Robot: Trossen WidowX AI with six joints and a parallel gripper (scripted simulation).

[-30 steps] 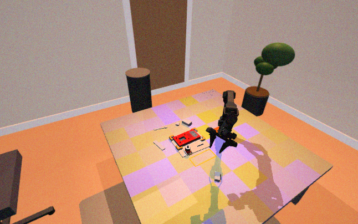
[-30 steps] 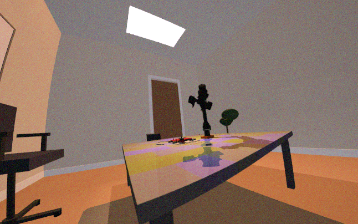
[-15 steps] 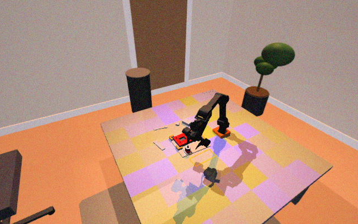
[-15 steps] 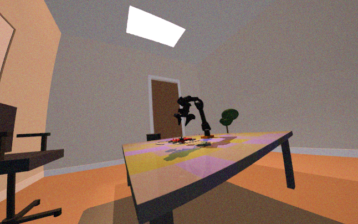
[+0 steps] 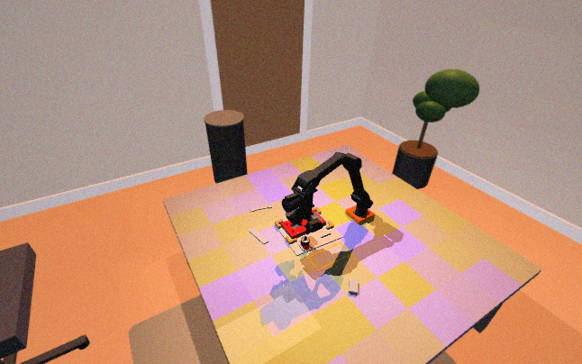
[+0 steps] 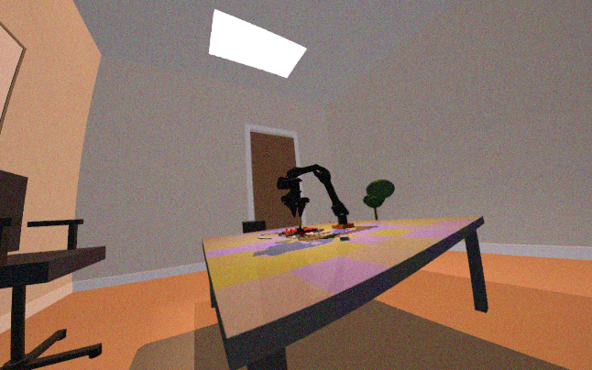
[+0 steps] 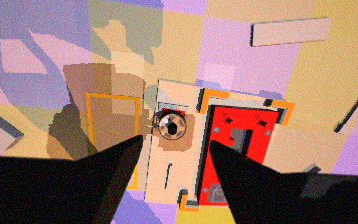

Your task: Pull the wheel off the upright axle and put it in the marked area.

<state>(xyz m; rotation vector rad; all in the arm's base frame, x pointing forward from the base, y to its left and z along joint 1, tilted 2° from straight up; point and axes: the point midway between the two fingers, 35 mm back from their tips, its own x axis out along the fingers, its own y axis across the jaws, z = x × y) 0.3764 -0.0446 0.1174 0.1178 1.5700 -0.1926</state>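
Right now the wheel is 1 cm behind my gripper tip and 7 cm below it.
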